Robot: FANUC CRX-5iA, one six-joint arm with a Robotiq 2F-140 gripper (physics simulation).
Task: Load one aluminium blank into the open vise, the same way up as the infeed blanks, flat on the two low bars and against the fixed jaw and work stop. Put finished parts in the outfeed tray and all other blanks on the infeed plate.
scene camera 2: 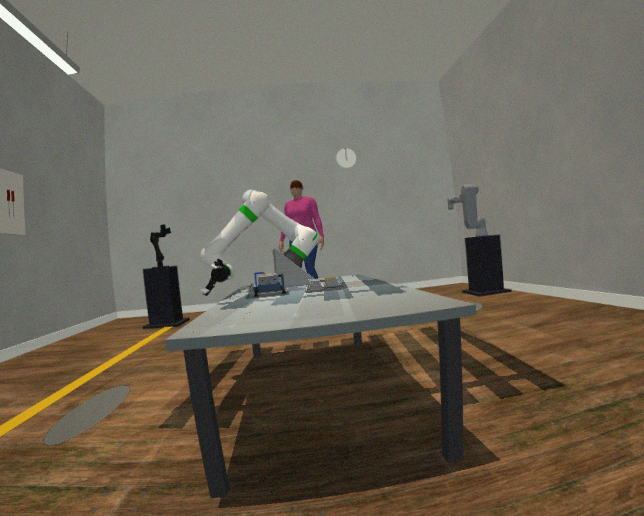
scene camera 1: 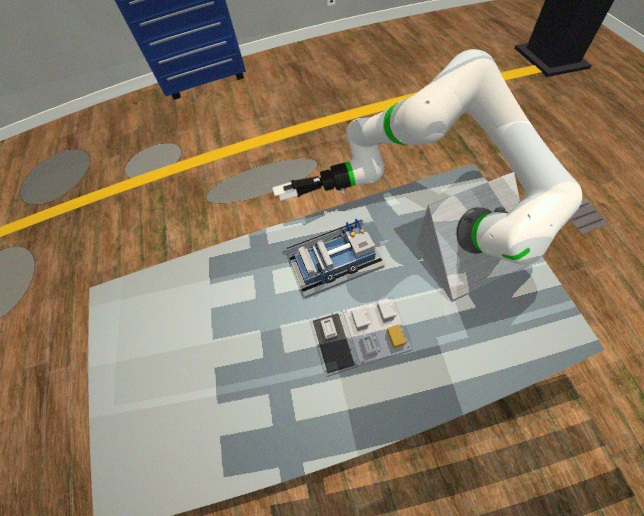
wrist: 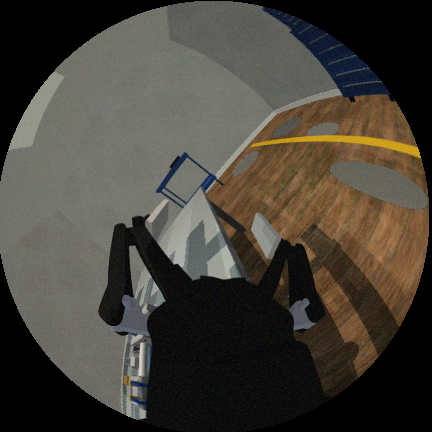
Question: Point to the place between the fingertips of the gripper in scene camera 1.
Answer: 277, 194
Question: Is the gripper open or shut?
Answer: Open.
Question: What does the gripper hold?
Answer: Nothing.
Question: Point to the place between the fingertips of the gripper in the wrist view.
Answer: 211, 215
